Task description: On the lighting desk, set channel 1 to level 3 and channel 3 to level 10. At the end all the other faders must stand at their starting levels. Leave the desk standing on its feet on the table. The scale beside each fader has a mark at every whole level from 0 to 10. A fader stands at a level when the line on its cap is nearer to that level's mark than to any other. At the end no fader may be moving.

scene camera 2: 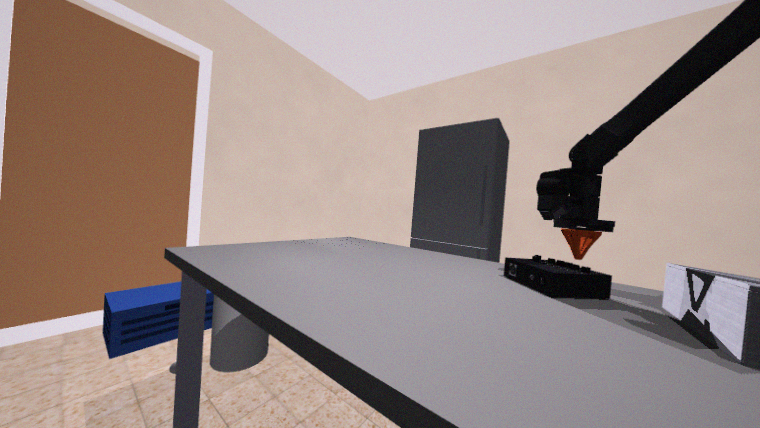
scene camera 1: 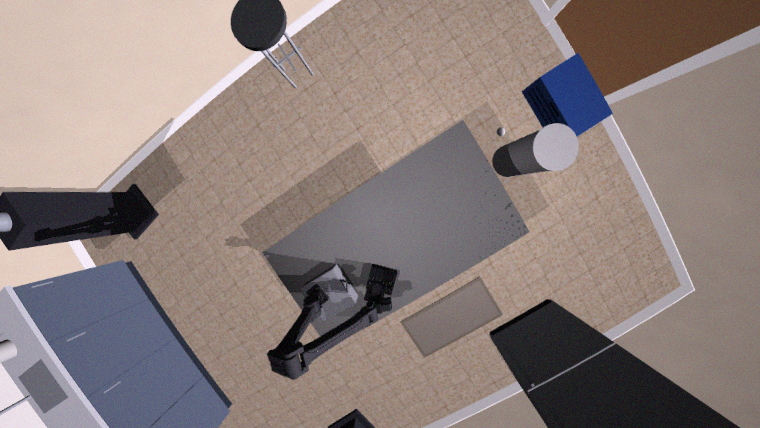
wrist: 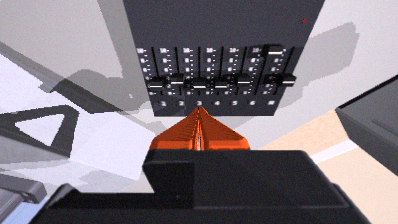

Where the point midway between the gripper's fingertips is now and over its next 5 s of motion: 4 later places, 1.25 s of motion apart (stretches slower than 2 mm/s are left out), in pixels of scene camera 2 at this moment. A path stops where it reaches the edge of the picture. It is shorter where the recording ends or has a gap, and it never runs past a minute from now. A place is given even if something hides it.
My gripper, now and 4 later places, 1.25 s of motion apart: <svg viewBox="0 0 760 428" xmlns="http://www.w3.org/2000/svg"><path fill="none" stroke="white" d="M578 259L576 264L575 265L569 266L566 265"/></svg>
